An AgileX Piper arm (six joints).
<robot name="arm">
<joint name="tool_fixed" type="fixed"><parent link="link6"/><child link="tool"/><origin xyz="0 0 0" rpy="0 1.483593 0"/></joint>
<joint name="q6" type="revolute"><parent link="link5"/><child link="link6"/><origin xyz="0.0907 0 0.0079" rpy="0 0 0"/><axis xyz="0.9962 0 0.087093"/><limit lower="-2.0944" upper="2.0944"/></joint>
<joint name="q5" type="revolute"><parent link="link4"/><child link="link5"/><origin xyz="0 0 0" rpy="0 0 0"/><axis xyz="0 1 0"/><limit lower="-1.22" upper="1.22"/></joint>
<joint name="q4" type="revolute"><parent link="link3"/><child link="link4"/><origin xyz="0.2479 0 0.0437" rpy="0 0 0"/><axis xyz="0.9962 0 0.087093"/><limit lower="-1.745" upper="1.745"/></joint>
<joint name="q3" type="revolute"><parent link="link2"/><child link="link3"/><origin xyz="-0.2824 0 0.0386" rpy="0 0 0"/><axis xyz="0 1 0"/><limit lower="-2.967" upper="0"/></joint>
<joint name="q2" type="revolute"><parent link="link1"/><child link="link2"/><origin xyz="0 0 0" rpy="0 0 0"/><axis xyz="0 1 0"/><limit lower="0" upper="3.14"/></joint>
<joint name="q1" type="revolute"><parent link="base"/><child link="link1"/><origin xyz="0 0 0.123" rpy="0 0 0"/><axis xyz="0 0 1"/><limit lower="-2.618" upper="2.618"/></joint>
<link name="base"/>
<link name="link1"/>
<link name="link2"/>
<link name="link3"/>
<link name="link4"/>
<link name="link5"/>
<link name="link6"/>
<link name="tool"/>
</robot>
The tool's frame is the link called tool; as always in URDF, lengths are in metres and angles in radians.
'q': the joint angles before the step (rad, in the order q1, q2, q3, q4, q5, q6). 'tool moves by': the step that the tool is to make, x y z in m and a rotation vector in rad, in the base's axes. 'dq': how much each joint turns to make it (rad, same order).
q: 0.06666 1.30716 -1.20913 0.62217 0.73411 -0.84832
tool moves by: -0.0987 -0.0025 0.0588 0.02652 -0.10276 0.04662
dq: -0.00025 -0.30828 -0.00002 -0.04613 0.19325 0.10678
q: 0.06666 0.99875 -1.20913 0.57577 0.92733 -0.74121
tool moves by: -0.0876 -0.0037 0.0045 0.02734 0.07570 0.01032
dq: 0.00038 -0.24801 0.04219 -0.05282 0.23721 0.17169
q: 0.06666 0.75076 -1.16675 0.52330 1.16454 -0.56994
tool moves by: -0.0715 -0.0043 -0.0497 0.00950 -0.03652 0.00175
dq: -0.00090 -0.32494 0.24331 -0.00214 0.03794 0.02531
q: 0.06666 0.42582 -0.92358 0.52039 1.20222 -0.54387
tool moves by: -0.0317 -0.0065 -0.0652 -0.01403 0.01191 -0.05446
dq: 0.00053 -0.26021 0.24288 -0.05998 0.00860 0.05125
